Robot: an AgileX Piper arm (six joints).
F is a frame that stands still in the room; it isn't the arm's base.
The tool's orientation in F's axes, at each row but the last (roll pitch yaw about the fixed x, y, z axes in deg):
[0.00, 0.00, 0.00]
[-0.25, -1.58, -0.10]
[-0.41, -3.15, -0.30]
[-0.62, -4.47, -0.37]
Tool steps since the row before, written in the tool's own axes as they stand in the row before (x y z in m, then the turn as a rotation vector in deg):
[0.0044, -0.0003, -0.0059, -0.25, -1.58, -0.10]
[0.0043, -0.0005, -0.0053, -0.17, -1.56, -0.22]
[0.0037, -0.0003, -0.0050, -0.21, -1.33, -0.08]
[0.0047, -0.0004, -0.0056, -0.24, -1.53, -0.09]
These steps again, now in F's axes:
[0.0044, -0.0003, -0.0059, -0.25, -1.58, -0.10]
[0.0044, -0.0005, -0.0052, -0.17, -1.56, -0.22]
[0.0040, -0.0004, -0.0048, -0.21, -1.33, -0.08]
[0.0051, -0.0005, -0.0052, -0.24, -1.53, -0.09]

